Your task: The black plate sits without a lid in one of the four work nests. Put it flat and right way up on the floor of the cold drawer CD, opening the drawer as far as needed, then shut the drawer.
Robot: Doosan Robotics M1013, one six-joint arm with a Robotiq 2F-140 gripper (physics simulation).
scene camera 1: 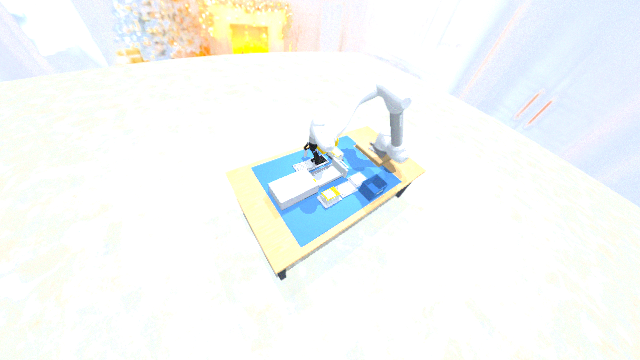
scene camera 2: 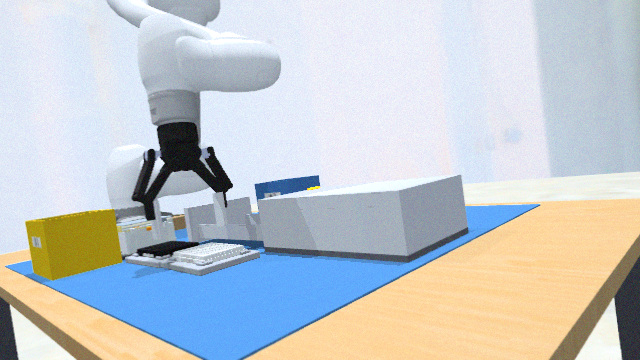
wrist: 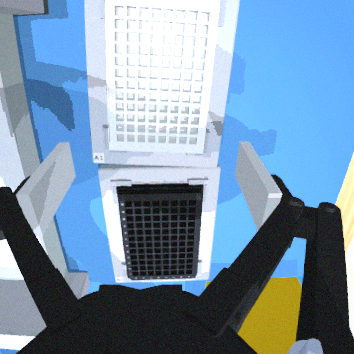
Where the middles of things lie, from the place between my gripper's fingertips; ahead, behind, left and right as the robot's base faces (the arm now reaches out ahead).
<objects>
I see the black plate [wrist: 160,223] 110 mm behind my hand and 40 mm below it.
</objects>
